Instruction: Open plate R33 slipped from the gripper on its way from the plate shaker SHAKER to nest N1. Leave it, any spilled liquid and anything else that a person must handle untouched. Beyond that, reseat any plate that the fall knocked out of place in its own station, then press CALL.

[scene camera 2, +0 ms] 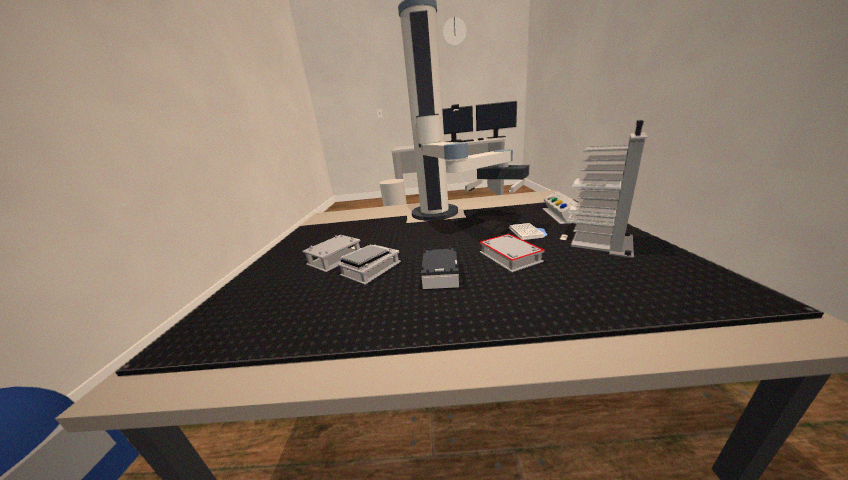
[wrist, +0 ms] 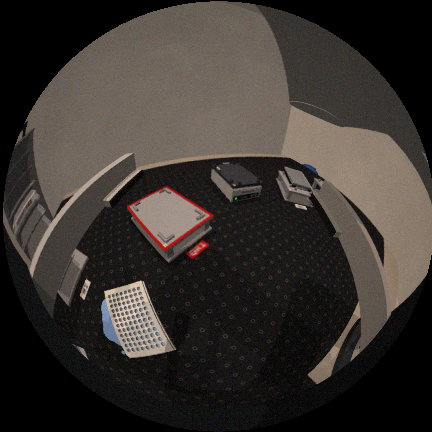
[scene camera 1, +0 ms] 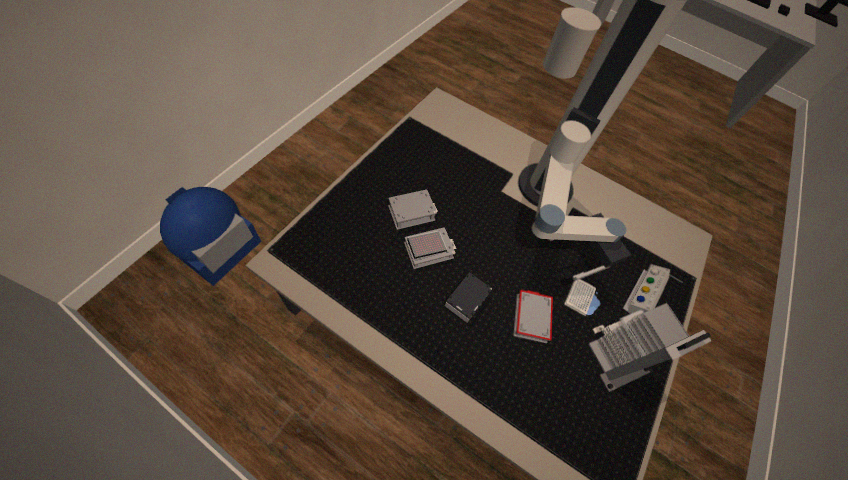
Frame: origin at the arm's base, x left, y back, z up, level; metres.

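Seen in the pictures: gripper, fingertip midpoint: [scene camera 2: 487, 189] [wrist: 230, 168] [scene camera 1: 561, 257]; arm's base at its link origin: [scene camera 2: 434, 213].
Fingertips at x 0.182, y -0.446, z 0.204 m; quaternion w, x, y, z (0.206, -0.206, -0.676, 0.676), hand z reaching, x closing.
Observation:
Pixels of each thing's top centre, then the offset from my fingertips to it. "spot": a spot on its surface instead.
- pale well plate R33 at its top centre: [wrist: 131, 319] [scene camera 1: 581, 295] [scene camera 2: 525, 229] dx +0.152, dy +0.028, dz -0.177 m
- blue spill at a spot on its surface: [wrist: 113, 326] spot: dx +0.193, dy +0.036, dz -0.176 m
- red-rimmed station at its top centre: [wrist: 164, 207] [scene camera 2: 510, 244] [scene camera 1: 536, 313] dx +0.033, dy -0.160, dz -0.145 m
- black-topped shaker at a spot on its surface: [wrist: 235, 179] spot: dx -0.167, dy -0.199, dz -0.136 m
- plate at its top centre: [scene camera 2: 364, 251] [scene camera 1: 427, 242] [wrist: 297, 174] dx -0.429, dy -0.162, dz -0.123 m
- grey station at its top centre: [scene camera 2: 331, 242] [scene camera 1: 412, 203] dx -0.574, dy -0.050, dz -0.125 m
My gripper [scene camera 2: 489, 190] [wrist: 230, 168] is open and empty, above the mat; the arm partly hides it in scene camera 1. The pale well plate R33 [scene camera 1: 581, 295] [scene camera 2: 526, 230] [wrist: 137, 320] lies on the mat, with a blue spill [scene camera 1: 593, 305] [scene camera 2: 541, 231] [wrist: 111, 327] at its side. A red-rimmed station [scene camera 1: 534, 315] [scene camera 2: 511, 246] [wrist: 170, 215] bears no plate. The black-topped shaker [scene camera 1: 468, 294] [scene camera 2: 440, 260] [wrist: 235, 179] is bare. A plate [scene camera 1: 428, 244] [scene camera 2: 365, 255] [wrist: 298, 176] on a grey station looks slightly tilted. The button box [scene camera 1: 654, 284] [scene camera 2: 568, 212] has several coloured buttons; no label is readable.
A tall rack [scene camera 1: 690, 344] [scene camera 2: 629, 196] with several shelves stands beside the button box. Another grey station [scene camera 1: 412, 205] [scene camera 2: 333, 245] without a plate is behind the plate-bearing one. The arm's column [scene camera 1: 606, 89] [scene camera 2: 422, 65] rises at the mat's back edge. A blue domed object [scene camera 1: 202, 220] stands off the table.

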